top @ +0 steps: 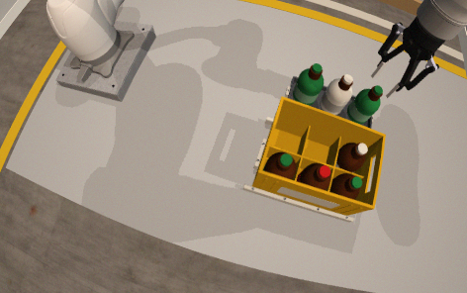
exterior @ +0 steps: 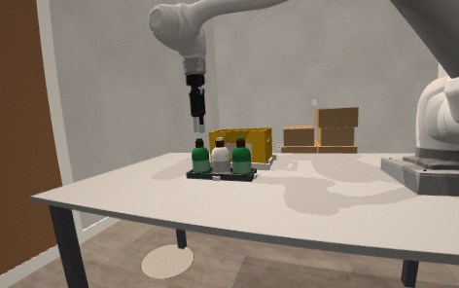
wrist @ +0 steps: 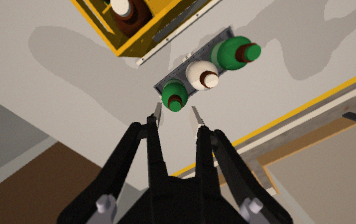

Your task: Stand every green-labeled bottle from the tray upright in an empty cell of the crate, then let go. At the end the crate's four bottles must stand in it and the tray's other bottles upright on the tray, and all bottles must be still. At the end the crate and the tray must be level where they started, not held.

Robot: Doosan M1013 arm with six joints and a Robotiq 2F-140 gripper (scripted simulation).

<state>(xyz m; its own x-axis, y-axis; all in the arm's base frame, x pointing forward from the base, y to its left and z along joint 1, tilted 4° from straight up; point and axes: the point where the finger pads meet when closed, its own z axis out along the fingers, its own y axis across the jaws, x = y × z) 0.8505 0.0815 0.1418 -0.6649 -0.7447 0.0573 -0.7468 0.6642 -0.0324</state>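
Right now my hand is 13 cm above the white-labeled bottle and 9 cm past it. Also, from my hand: brown bottle 18 cm to the right, 13 cm below, 2 cm behind; yellow crate 23 cm to the right, 13 cm below, 11 cm behind; dark tray 20 cm below, 9 cm behind.
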